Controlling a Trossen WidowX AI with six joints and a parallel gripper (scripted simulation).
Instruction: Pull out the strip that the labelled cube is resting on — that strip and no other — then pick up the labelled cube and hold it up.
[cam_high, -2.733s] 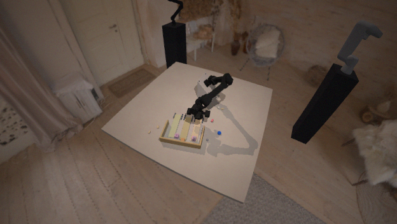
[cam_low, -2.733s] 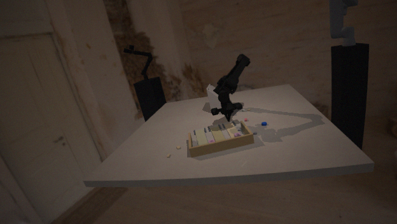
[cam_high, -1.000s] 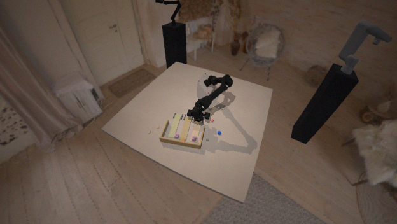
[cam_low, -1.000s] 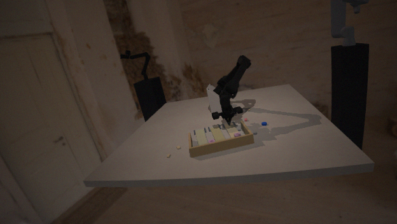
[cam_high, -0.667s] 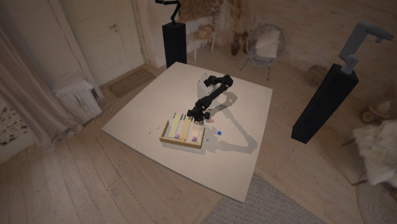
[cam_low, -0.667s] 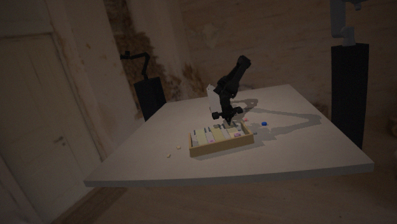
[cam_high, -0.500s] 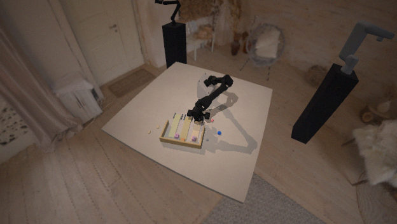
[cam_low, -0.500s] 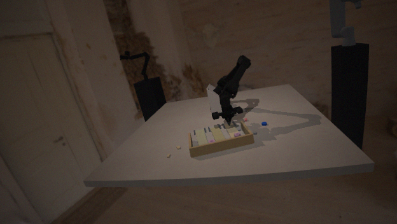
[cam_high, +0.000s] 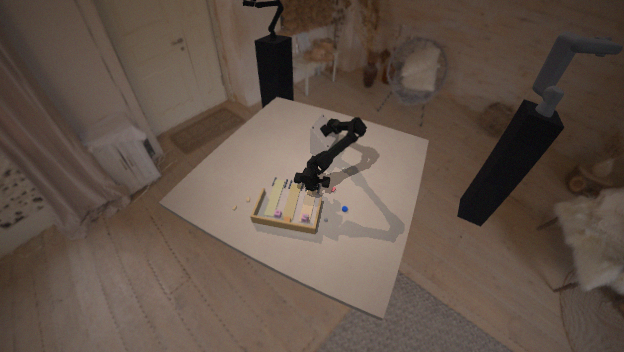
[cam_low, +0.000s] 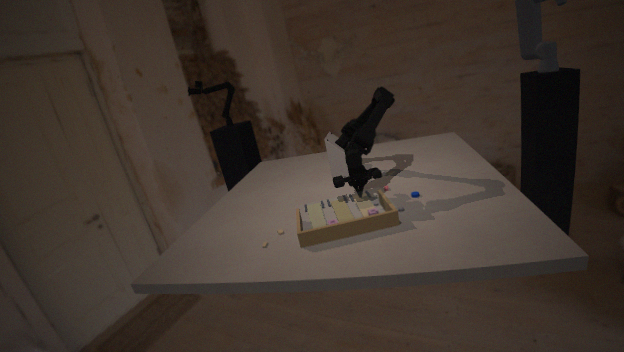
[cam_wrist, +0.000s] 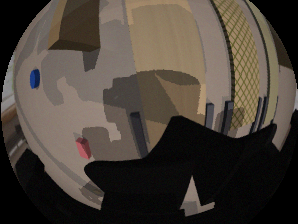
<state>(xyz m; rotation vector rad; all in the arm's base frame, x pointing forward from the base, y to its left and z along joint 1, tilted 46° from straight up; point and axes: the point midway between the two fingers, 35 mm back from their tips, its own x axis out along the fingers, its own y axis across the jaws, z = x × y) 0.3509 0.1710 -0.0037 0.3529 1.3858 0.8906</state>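
My gripper tip is now 90 mm short of the tan strip and 30 mm to the right of it. Round my gripper tip: grey bit: 130 mm ahead, 160 mm to the left; blue piece: 20 mm ahead, 210 mm to the left; red piece: 70 mm behind, 100 mm to the left.
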